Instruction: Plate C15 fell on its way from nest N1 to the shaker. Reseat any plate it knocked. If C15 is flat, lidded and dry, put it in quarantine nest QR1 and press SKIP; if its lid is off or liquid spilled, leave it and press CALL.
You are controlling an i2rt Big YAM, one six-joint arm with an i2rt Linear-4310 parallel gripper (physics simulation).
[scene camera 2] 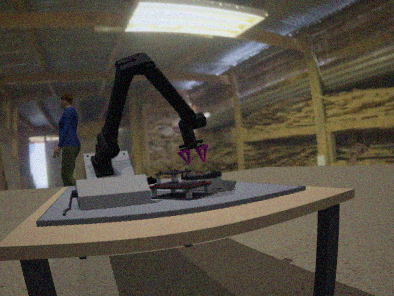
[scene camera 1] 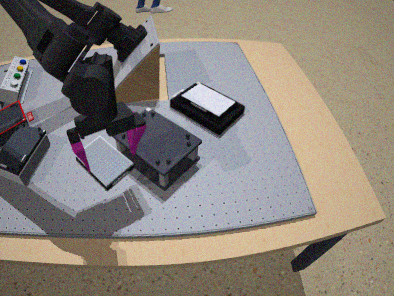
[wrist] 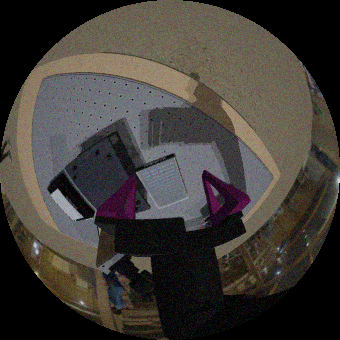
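Observation:
A pale plate with a grid of wells lies flat on the grey perforated board, close beside a dark block on posts. I take it for C15, but no label is readable. Whether its clear lid is on I cannot tell for certain; no liquid shows around it. My gripper is open and empty above the plate, with its magenta fingers to either side of it in the wrist view. A red-outlined place and the button box show at the far left in scene view 1.
A black unit with a white-topped plate stands beyond the dark block. A dark device in a grey housing stands left of the plate. A slanted panel on a wooden-sided mount stands behind. A person stands in the background.

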